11 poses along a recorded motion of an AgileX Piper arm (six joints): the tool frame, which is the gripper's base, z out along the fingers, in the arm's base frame.
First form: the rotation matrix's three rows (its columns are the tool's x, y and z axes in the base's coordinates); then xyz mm. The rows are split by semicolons.
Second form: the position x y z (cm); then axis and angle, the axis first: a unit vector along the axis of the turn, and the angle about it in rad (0 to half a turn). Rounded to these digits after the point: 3 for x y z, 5 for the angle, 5 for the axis.
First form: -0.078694 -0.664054 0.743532; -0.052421 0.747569 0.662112; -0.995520 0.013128 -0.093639; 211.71 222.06 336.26
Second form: 21.171 22.206 33.626 -0.33207 0.88983 0.31296 1.78481
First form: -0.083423 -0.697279 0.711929; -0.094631 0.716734 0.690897; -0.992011 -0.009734 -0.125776; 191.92 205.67 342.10
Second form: 19.192 20.567 34.210 -0.36144 0.87903 0.31090 1.81959
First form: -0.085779 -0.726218 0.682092; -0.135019 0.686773 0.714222; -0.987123 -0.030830 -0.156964; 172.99 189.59 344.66
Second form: 17.299 18.959 34.466 -0.38781 0.86885 0.30773 1.85249
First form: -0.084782 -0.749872 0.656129; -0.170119 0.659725 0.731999; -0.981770 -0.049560 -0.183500; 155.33 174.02 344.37
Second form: 15.533 17.402 34.437 -0.41023 0.85971 0.30431 1.87998
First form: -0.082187 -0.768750 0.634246; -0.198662 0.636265 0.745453; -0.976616 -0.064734 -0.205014; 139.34 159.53 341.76
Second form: 13.934 15.953 34.176 -0.42842 0.85181 0.30146 1.90230
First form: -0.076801 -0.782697 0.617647; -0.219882 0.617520 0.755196; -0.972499 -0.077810 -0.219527; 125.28 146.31 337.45
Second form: 12.528 14.631 33.745 -0.44279 0.84525 0.29917 1.91708
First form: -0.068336 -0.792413 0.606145; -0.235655 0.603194 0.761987; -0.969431 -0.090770 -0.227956; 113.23 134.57 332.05
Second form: 11.323 13.457 33.205 -0.45455 0.83983 0.29677 1.92469
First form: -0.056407 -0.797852 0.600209; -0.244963 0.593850 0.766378; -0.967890 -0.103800 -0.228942; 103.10 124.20 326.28
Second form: 10.310 12.420 32.628 -0.46369 0.83558 0.29461 1.92383
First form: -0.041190 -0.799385 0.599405; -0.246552 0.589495 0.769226; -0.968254 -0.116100 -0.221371; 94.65 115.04 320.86
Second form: 9.465 11.504 32.086 -0.47008 0.83238 0.29354 1.91403
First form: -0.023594 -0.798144 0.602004; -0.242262 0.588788 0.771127; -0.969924 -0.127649 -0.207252; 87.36 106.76 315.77
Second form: 8.736 10.676 31.577 -0.47450 0.82989 0.29347 1.89761
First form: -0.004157 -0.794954 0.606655; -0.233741 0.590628 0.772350; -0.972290 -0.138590 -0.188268; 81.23 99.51 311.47
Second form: 8.123 9.951 31.147 -0.47760 0.82784 0.29424 1.87643
